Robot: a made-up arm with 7 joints. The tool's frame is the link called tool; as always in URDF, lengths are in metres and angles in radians. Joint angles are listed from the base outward.
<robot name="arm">
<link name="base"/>
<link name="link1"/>
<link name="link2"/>
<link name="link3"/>
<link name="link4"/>
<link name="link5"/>
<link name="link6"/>
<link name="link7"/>
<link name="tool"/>
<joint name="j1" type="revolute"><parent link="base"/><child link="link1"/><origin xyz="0 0 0.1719" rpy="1.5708 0 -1.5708"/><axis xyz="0 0 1"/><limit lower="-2.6" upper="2.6"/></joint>
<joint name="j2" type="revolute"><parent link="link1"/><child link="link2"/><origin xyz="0.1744 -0.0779 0.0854" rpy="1.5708 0 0"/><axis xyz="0 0 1"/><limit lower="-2.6" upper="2.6"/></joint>
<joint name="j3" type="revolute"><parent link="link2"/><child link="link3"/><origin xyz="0.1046 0.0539 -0.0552" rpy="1.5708 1.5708 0"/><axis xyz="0 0 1"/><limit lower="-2.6" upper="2.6"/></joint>
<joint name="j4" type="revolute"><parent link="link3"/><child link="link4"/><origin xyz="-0.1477 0.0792 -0.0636" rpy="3.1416 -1.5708 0"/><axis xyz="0 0 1"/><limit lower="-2.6" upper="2.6"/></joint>
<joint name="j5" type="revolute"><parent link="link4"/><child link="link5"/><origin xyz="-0.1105 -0.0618 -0.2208" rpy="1.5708 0 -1.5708"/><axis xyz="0 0 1"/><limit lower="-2.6" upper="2.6"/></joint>
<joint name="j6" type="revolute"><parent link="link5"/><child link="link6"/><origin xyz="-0.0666 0.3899 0.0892" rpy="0 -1.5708 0"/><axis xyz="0 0 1"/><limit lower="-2.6" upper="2.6"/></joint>
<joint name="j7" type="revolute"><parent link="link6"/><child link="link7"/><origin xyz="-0.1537 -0.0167 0.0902" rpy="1.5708 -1.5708 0"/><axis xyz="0 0 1"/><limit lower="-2.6" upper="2.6"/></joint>
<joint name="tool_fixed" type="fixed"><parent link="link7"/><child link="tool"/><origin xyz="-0.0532 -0.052 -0.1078" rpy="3.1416 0 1.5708"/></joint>
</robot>
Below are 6 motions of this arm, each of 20 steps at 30 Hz.
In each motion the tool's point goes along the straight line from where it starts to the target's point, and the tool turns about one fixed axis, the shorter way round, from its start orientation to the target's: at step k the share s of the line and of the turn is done. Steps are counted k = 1, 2, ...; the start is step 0. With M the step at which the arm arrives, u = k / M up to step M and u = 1 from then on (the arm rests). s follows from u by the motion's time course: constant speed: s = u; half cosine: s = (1 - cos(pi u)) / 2; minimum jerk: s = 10 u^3 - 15 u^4 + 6 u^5.
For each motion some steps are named. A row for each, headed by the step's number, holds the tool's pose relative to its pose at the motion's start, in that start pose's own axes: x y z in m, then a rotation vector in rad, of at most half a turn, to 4 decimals.
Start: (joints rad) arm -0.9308 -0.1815 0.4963 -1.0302 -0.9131 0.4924 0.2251
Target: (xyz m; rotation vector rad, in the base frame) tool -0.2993 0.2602 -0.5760 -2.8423 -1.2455 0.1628
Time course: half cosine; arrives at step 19
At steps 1, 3, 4, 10, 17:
1: 0.0032 -0.0018 -0.0010 0.0031 0.0040 -0.0009
3: 0.0287 -0.0156 -0.0091 0.0274 0.0350 -0.0081
4: 0.0501 -0.0274 -0.0159 0.0479 0.0612 -0.0142
10: 0.2574 -0.1405 -0.0817 0.2458 0.3140 -0.0728
17: 0.4627 -0.2526 -0.1468 0.4418 0.5644 -0.1309

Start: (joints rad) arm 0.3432 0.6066 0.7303 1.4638 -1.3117 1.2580 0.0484
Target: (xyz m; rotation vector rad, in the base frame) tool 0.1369 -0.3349 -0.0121 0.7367 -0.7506 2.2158
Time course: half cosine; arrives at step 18
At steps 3, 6, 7, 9, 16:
3: 0.0059 -0.0076 0.0086 -0.0753 -0.0561 0.0552
6: 0.0219 -0.0285 0.0319 -0.2810 -0.2094 0.2059
7: 0.0288 -0.0375 0.0420 -0.3697 -0.2756 0.2710
9: 0.0438 -0.0570 0.0639 -0.5619 -0.4189 0.4119
16: 0.0849 -0.1107 0.1239 -1.0899 -0.8125 0.7989

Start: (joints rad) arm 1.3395 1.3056 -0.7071 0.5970 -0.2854 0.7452 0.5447
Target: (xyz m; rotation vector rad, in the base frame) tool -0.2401 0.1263 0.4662 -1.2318 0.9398 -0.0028
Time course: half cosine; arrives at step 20
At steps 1, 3, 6, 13, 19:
1: 0.0006 -0.0005 0.0011 -0.0035 -0.0043 0.0100
3: 0.0051 -0.0042 0.0094 -0.0308 -0.0377 0.0881
6: 0.0192 -0.0157 0.0355 -0.1165 -0.1427 0.3334
13: 0.0678 -0.0555 0.1250 -0.4111 -0.5035 1.1759
19: 0.0927 -0.0759 0.1709 -0.5620 -0.6883 1.6075

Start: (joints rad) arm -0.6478 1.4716 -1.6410 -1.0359 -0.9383 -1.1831 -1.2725
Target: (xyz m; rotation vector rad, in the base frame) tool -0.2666 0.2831 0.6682 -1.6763 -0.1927 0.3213
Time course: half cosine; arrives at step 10
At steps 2, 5, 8, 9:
2: -0.0104 -0.0086 -0.0033 -0.0110 -0.0399 -0.0205
5: -0.0545 -0.0451 -0.0172 -0.0576 -0.2089 -0.1072
8: -0.0986 -0.0816 -0.0311 -0.1043 -0.3778 -0.1938
9: -0.1064 -0.0881 -0.0335 -0.1124 -0.4075 -0.2091

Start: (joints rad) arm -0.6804 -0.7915 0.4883 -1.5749 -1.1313 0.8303 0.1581
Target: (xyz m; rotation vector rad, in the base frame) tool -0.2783 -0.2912 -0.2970 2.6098 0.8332 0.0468
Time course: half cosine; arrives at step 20
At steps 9, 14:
9: 0.0492 0.0116 -0.0077 0.1291 0.1216 0.1165
14: 0.0926 0.0218 -0.0146 0.2431 0.2289 0.2193

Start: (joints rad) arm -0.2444 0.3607 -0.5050 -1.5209 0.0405 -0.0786 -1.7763
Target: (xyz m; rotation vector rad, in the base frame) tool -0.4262 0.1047 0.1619 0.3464 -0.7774 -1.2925
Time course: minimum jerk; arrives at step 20
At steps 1, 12, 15, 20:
1: -0.0003 0.0004 0.0000 0.0009 -0.0009 -0.0015
12: -0.1938 0.2638 -0.0054 0.5249 -0.5073 -0.8934
15: -0.2545 0.3465 -0.0071 0.6894 -0.6663 -1.1734
20: -0.2839 0.3865 -0.0080 0.7691 -0.7432 -1.3089

